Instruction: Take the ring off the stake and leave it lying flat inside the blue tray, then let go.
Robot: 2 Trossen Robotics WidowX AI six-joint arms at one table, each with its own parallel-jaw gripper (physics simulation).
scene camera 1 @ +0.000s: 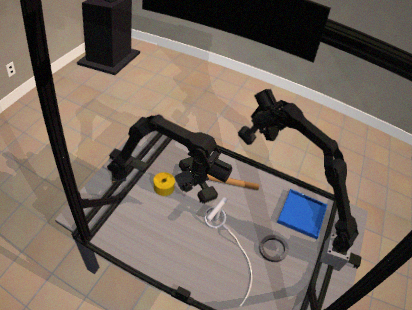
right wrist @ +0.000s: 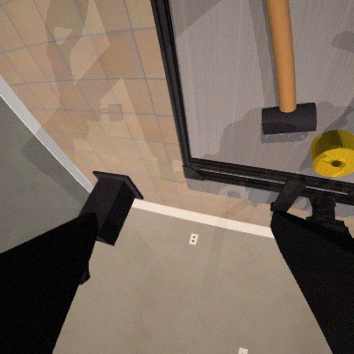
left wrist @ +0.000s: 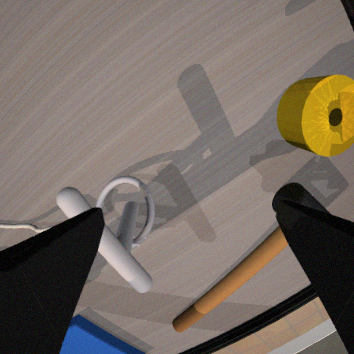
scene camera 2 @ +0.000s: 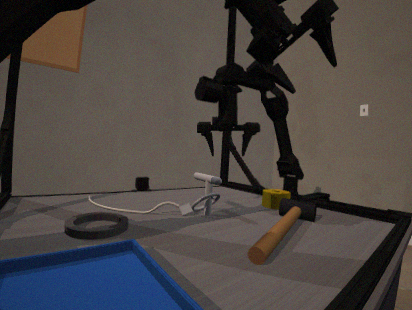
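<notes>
A thin pale ring hangs tilted around the post of a white T-shaped stake. A white cord runs off from a small tag at the ring. The blue tray stands empty at the right of scene camera 1. My left gripper is open and empty, above the table, higher than the stake and off to its side. My right gripper is open and empty, raised high and away from the stake.
A thick dark ring lies between cord and tray. A wooden-handled mallet lies behind the stake in scene camera 1. A yellow cylinder stands to its left. Black rails edge the table.
</notes>
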